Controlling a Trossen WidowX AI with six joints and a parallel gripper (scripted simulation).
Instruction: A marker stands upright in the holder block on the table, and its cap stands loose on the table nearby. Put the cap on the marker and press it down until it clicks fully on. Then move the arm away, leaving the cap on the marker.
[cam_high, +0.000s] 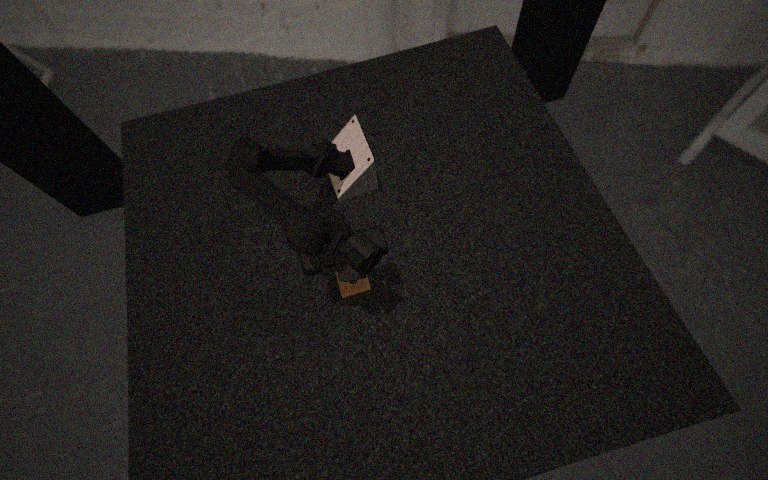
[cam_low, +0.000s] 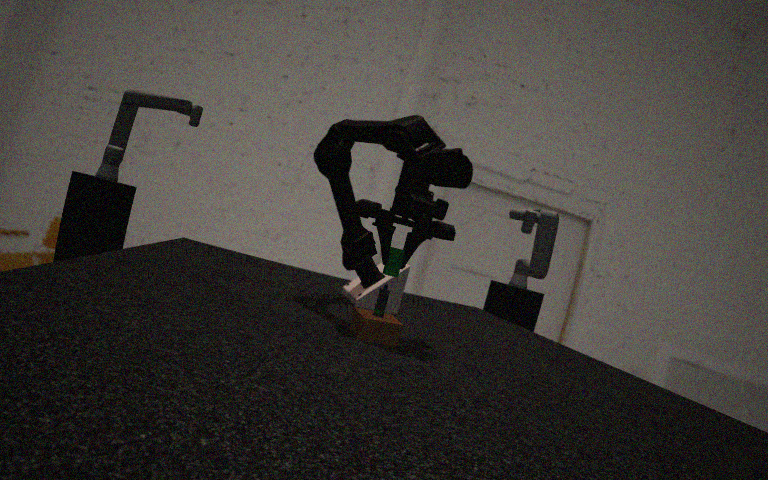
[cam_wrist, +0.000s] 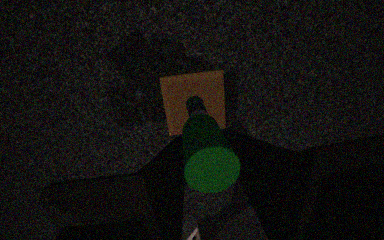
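My gripper tip is 60 mm above the dark marker. From my gripper tip the other things lie so: holder block (120 mm below); green cap (10 mm above).
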